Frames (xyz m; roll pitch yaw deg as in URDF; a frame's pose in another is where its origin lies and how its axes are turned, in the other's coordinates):
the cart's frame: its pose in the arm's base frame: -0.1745 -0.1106 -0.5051 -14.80 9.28 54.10
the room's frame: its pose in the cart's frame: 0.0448 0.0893 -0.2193 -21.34 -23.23 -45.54
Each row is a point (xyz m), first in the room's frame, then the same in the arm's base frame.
Working: the room's frame: its pose in the arm's base frame: -0.1953 -0.0877 -0.7441 -40.27 -25.97 17.71

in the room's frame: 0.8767 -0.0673 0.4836
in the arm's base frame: 0.3039 0.3460 0.0107
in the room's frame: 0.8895 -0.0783 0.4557
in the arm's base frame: 0.3288 0.3262 0.0035
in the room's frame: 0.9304 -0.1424 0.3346
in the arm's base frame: 0.4238 0.2230 -0.0244
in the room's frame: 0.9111 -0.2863 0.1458
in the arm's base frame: 0.4991 0.0037 -0.0787
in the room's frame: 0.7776 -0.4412 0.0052
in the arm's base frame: 0.4514 -0.2310 -0.1436
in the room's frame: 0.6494 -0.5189 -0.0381
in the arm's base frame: 0.3610 -0.3515 -0.1843
